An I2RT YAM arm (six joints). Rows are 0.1 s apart.
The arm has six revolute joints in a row. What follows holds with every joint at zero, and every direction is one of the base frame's.
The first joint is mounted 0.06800 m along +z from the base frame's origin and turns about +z.
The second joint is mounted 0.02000 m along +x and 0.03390 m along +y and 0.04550 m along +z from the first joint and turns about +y.
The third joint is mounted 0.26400 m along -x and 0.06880 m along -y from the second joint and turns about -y.
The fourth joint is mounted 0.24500 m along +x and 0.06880 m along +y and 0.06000 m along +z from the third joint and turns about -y.
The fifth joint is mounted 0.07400 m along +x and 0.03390 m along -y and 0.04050 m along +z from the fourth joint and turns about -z.
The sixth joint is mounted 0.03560 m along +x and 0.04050 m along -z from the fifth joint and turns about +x.
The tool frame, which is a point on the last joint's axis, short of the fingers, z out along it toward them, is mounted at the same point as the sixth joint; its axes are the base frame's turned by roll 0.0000, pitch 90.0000 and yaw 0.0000 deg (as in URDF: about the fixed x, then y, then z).
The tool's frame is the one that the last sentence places.
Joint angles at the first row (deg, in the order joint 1, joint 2, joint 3, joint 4, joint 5, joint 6):
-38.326 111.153 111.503 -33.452 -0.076 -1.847
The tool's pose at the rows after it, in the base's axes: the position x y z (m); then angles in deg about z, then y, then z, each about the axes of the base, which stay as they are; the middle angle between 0 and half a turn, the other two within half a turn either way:
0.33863 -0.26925 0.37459 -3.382 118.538 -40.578
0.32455 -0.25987 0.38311 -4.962 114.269 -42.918
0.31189 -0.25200 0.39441 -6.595 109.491 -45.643
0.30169 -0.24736 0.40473 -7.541 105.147 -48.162
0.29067 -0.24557 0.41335 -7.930 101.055 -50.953
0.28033 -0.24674 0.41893 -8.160 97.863 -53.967
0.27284 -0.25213 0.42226 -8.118 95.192 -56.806
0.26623 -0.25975 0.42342 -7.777 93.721 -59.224
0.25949 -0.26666 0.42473 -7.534 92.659 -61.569
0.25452 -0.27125 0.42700 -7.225 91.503 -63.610
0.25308 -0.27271 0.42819 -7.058 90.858 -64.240
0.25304 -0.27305 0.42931 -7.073 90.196 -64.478
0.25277 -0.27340 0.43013 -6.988 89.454 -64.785
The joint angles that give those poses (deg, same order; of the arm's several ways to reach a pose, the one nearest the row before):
-38.326 105.645 105.470 -28.382 1.978 -2.306
-38.327 100.902 99.853 -23.289 4.185 -3.071
-38.327 96.947 95.920 -18.611 6.895 -4.142
-38.502 94.149 93.406 -14.612 9.321 -4.994
-39.113 91.745 91.110 -10.655 11.617 -5.628
-40.052 90.018 89.253 -7.333 13.781 -6.219
-41.277 89.427 88.247 -4.208 15.464 -6.678
-42.741 89.428 87.855 -2.307 16.447 -6.677
-44.140 89.429 87.679 -1.037 17.409 -6.700
-45.080 89.427 87.678 0.164 18.523 -6.721
-45.364 89.449 87.680 0.863 18.873 -6.765
-45.386 89.494 87.679 1.608 19.092 -7.005
-45.429 89.492 87.525 2.546 19.355 -7.180

